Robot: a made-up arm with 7 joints.
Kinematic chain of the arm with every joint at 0, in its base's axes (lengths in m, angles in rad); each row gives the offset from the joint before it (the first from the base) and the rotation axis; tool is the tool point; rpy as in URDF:
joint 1: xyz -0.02 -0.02 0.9 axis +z
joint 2: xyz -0.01 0 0.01 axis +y
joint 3: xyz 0 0.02 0.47 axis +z
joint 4: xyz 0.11 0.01 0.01 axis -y
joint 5: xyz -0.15 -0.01 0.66 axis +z
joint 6: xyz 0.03 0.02 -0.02 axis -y
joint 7: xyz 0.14 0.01 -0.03 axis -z
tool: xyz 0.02 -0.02 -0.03 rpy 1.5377 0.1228 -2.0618
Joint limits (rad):
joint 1: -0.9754..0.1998
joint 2: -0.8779..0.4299
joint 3: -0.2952..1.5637
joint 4: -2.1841..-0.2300
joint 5: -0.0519..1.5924
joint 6: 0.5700..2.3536
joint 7: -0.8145..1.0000
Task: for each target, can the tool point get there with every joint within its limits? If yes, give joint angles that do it. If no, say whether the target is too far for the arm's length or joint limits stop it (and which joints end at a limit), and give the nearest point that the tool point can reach.
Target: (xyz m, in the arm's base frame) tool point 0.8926 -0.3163 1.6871
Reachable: yes | joints -0.7748 0.2970 0.4466 -1.0002 1.0452 1.4209 -0.2265
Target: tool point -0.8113 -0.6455 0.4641
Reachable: no: joint limits stop it (at a limit: joint 1, joint 2, joint 3, joint 4, joint 5) | nearest point 0.1607 -0.5999 0.6961 | short by 1.000 m
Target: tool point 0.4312 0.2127 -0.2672
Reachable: no: joint limits stop it (at a limit: joint 1, joint 2, joint 4, joint 5, joint 7) | nearest point 0.6184 0.2241 0.6344 | short by 0.921 m
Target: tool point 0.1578 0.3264 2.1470
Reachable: yes | joints -0.1120 -0.1624 0.7536 -0.6365 0.3653 1.9463 0.4475
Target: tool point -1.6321 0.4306 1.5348
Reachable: no: too far | nearest point -1.1041 0.3115 1.5515 | short by 0.542 m
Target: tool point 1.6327 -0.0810 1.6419
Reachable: no: too far | nearest point 1.0845 -0.0608 1.5046 | short by 0.566 m
